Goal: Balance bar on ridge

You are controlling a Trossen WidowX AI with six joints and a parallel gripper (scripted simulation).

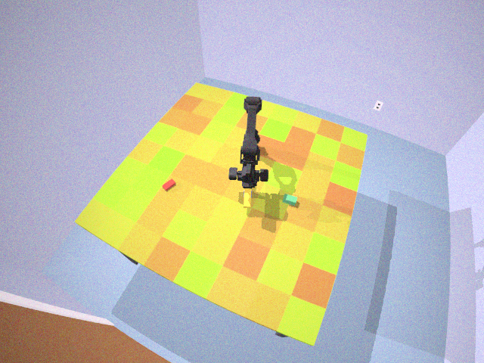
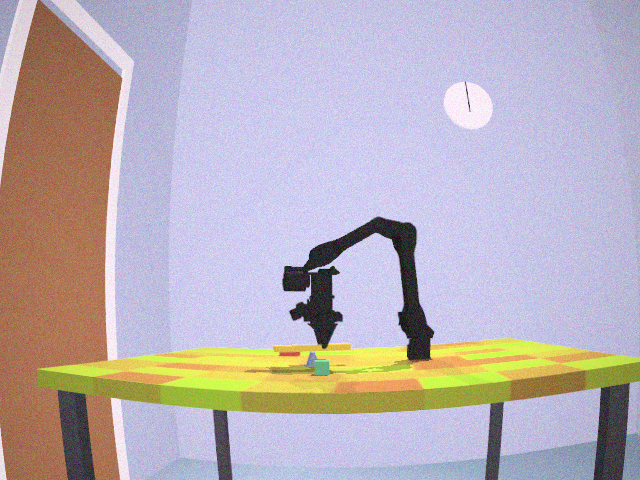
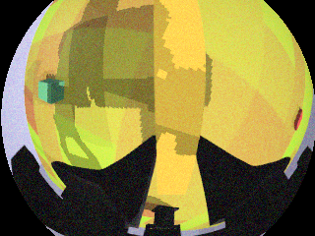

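My gripper tip is now 30 mm short of the yellow bar and 10 mm to the right of it. From my gripper tip the other things lie so: green block: 20 mm behind, 220 mm to the left, 30 mm below; red block: 150 mm ahead, 390 mm to the right, 40 mm below.
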